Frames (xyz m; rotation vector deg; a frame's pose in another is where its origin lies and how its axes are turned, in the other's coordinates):
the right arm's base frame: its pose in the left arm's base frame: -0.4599 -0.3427 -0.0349 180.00 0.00 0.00
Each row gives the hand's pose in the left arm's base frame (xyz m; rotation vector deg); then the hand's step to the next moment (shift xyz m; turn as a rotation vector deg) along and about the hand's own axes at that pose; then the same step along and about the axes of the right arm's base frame.
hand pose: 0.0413 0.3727 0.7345 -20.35 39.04 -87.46
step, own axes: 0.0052 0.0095 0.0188 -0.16 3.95 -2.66
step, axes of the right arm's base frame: 0.0184 0.0084 -0.0077 1.52 -0.86 4.43
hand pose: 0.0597 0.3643 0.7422 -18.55 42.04 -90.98
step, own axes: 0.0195 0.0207 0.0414 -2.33 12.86 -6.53
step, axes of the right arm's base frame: 0.0378 0.0298 -0.0143 6.54 -3.97 12.45
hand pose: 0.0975 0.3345 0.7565 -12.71 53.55 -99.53
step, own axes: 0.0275 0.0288 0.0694 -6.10 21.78 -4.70
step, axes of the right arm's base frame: 0.0498 0.0597 -0.0189 15.52 -5.58 16.18
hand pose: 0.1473 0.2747 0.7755 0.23 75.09 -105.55
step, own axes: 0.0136 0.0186 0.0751 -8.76 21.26 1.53
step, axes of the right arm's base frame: 0.0365 0.0683 -0.0133 19.65 -2.46 11.78
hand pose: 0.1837 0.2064 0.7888 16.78 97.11 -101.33
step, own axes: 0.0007 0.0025 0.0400 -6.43 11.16 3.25
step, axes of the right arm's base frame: 0.0121 0.0381 -0.0030 12.38 0.48 4.79
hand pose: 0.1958 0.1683 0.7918 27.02 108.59 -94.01
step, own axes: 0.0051 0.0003 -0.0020 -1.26 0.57 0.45
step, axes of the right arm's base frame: -0.0041 -0.0015 0.0033 1.40 0.20 -0.32
